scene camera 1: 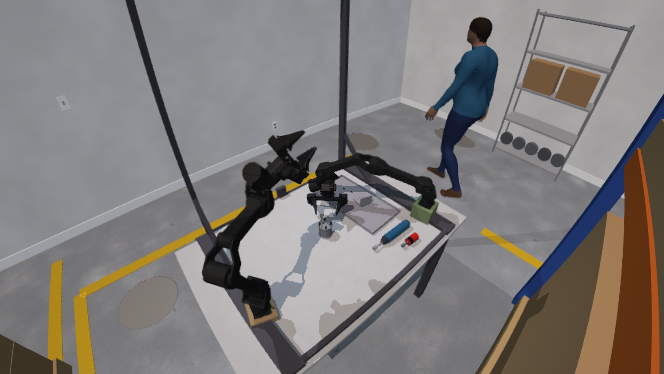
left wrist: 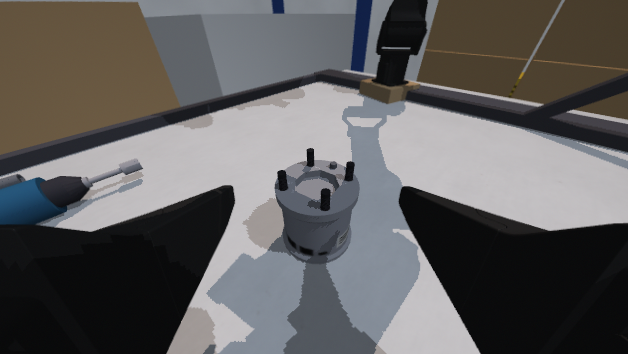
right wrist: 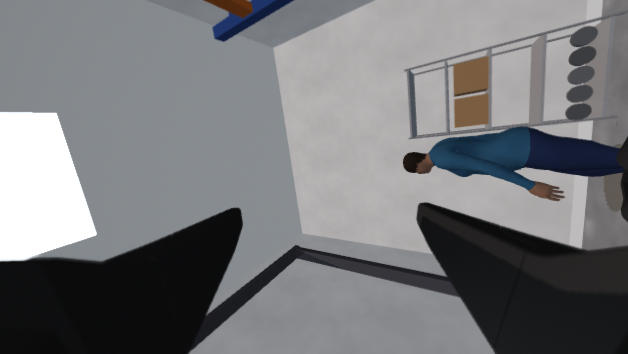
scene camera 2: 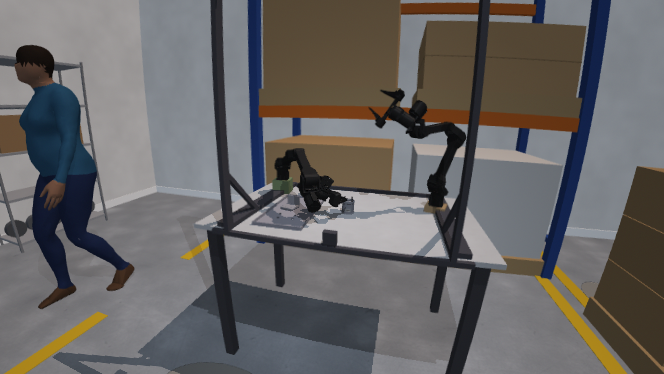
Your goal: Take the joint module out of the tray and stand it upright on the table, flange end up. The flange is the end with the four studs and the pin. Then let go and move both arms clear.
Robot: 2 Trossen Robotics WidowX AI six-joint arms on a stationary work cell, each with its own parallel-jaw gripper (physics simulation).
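Pixels of known places: left gripper, fingertip midpoint: [scene camera 1: 326, 214] [left wrist: 318, 194] [scene camera 2: 341, 196]; right gripper, fingertip midpoint: [scene camera 1: 310, 139] [right wrist: 328, 213] [scene camera 2: 374, 98]; left arm's base at its link origin: [scene camera 1: 426, 203] [scene camera 2: 282, 178]; right arm's base at its link origin: [scene camera 1: 260, 308] [left wrist: 389, 82] [scene camera 2: 436, 204].
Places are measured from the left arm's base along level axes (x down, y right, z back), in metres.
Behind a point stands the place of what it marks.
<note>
The grey joint module [scene camera 1: 325, 230] {x 0.021, y 0.274, z -0.430 m} [scene camera 2: 348, 206] {x 0.038, y 0.325, z -0.409 m} [left wrist: 317, 225] {x 0.031, y 0.312, z -0.383 m} stands upright on the white table, flange end up, with its four black studs and small pin on top. It is outside the tray [scene camera 1: 375, 220] {x 0.074, y 0.165, z -0.191 m} [scene camera 2: 280, 221] {x 0.073, y 0.471, z -0.122 m}, a flat grey-purple plate beside it. My left gripper [scene camera 1: 328, 212] {x -0.007, y 0.318, z -0.376 m} [left wrist: 318, 194] {x -0.007, y 0.318, z -0.376 m} is open and empty. In the left wrist view its fingers stand wide apart on either side of the module, with a gap on each side; it is a little back from the module. My right gripper [scene camera 1: 310, 140] {x -0.456, y 0.259, z -0.507 m} [scene camera 2: 376, 99] {x -0.456, y 0.259, z -0.507 m} [right wrist: 328, 213] {x -0.456, y 0.259, z -0.507 m} is open and empty, raised high above the table.
A blue screwdriver-like tool [scene camera 1: 397, 231] {x 0.040, y 0.034, z -0.216 m} [left wrist: 22, 200] {x 0.044, y 0.071, z -0.262 m} and a red tool [scene camera 1: 412, 238] {x 0.043, y -0.040, z -0.206 m} lie beside the tray. A small grey block [scene camera 1: 364, 200] {x 0.033, y 0.267, z -0.145 m} stands on the tray. A dark box [scene camera 2: 329, 237] {x 0.039, y 0.663, z -0.357 m} sits at the table frame. Upright posts [scene camera 2: 220, 100] {x -0.429, y 0.591, z 0.055 m} rise from the frame. A person [scene camera 1: 477, 80] stands beyond the table.
</note>
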